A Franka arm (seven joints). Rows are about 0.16 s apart.
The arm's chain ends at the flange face. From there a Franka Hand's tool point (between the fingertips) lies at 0.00 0.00 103.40 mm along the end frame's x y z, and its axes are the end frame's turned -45 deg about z.
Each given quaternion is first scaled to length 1.
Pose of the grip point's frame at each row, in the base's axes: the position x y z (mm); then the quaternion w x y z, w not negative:
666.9 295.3 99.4 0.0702 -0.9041 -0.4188 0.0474
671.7 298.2 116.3 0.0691 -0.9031 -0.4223 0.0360
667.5 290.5 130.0 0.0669 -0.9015 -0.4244 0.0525
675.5 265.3 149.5 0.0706 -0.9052 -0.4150 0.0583
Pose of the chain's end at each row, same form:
681.8 286.3 201.3 0.0467 -0.9956 -0.0409 0.0707
684.5 288.4 218.4 0.0501 -0.9960 -0.0446 0.0597
683.2 282.6 231.9 0.0417 -0.9953 -0.0471 0.0741
692.5 257.1 251.2 0.0429 -0.9951 -0.0370 0.0809

